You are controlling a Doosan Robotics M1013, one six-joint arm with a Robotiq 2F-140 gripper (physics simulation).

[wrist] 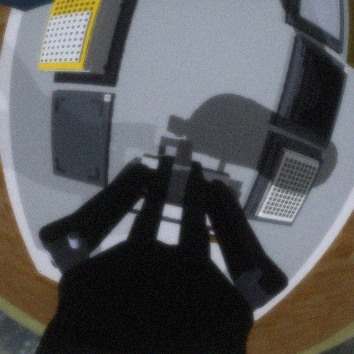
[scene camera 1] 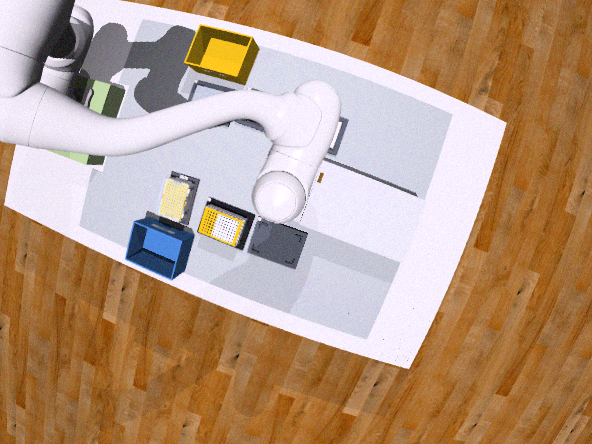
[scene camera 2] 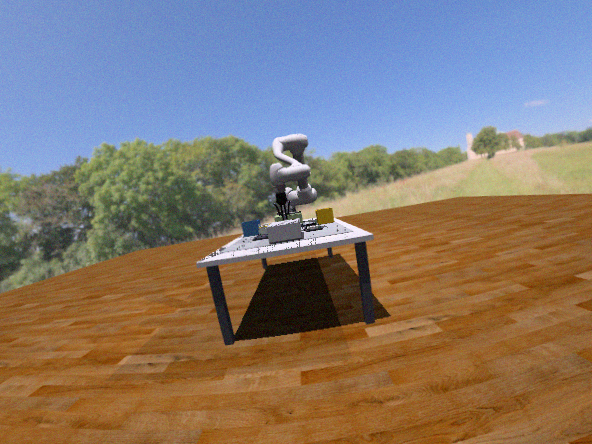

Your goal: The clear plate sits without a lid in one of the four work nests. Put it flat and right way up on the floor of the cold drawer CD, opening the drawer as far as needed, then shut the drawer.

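Frame: origin at the arm's base, x ahead, y left, z up, level; centimetres.
Seen in the pictures: gripper, fingertip midpoint: [wrist: 183,151]; arm's base, link origin: [scene camera 2: 289,213].
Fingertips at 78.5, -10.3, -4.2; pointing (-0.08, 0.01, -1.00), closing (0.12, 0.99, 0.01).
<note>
Pixels of each thing's middle, then the offset from my fingertips to it, as dx, dy, dz.
- dark bare nest, body centre: [wrist: 76,138] [scene camera 1: 276,243] +0.9, -18.6, -5.9
- yellow-and-white rack, body centre: [wrist: 78,30] [scene camera 1: 222,225] -16.6, -16.3, -2.4
- pale yellow plate, body centre: [scene camera 1: 175,198] -33.8, -11.6, -2.9
- blue bin, body centre: [scene camera 1: 159,247] [scene camera 2: 252,227] -36.0, -27.9, -0.8
- white plate, body centre: [wrist: 287,188] +5.6, +18.8, -4.9
- yellow bin, body centre: [scene camera 1: 222,55] [scene camera 2: 324,215] -27.9, +36.2, -0.8
The white cabinet of the cold drawer CD [scene camera 1: 360,215] [scene camera 2: 285,231] [wrist: 167,232] stands on the table, with a small orange-brown mark on its top near the front edge. No long open drawer tray shows in front of it. The drawer front is largely hidden by the arm and fingers, so whether it is fully flush cannot be told. My gripper [scene camera 2: 283,216] [wrist: 183,151] is shut with nothing between the fingers, pointing down at the cabinet's front side. In scene camera 1 it is hidden under the wrist. The clear plate does not show in any view.
A dark bare nest [scene camera 1: 278,244] [wrist: 82,135] lies beside the cabinet front. A yellow-and-white rack [scene camera 1: 221,226] [wrist: 65,40] and a pale yellow plate [scene camera 1: 174,199] stand beyond it, near a blue bin [scene camera 1: 157,245]. Across are a white plate [wrist: 289,185], a black one [wrist: 312,90] and a yellow bin [scene camera 1: 225,55].
</note>
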